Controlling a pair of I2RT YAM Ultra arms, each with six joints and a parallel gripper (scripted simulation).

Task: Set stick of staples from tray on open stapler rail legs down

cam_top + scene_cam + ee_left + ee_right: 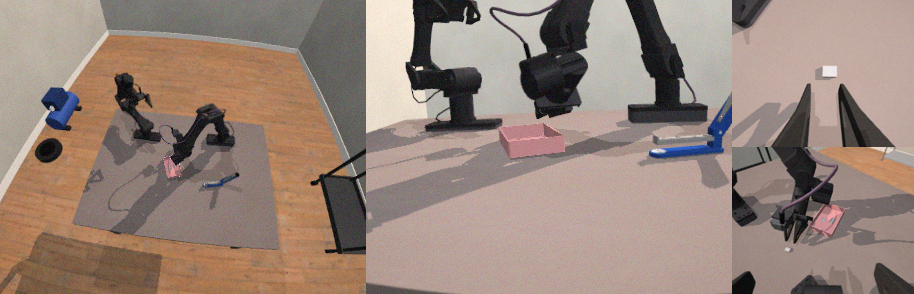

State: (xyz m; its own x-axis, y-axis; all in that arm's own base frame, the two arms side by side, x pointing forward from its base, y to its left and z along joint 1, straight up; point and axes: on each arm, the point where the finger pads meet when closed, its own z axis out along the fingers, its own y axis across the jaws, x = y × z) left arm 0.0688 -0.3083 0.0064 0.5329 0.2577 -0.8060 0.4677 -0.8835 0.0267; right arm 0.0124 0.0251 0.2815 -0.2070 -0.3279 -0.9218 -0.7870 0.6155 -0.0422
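The blue stapler lies 30 cm to the left of my left hand, 26 cm ahead of it and 1 cm above it. Round my left hand: pink tray: 17 cm ahead, 2 cm below, 1 cm to the right.
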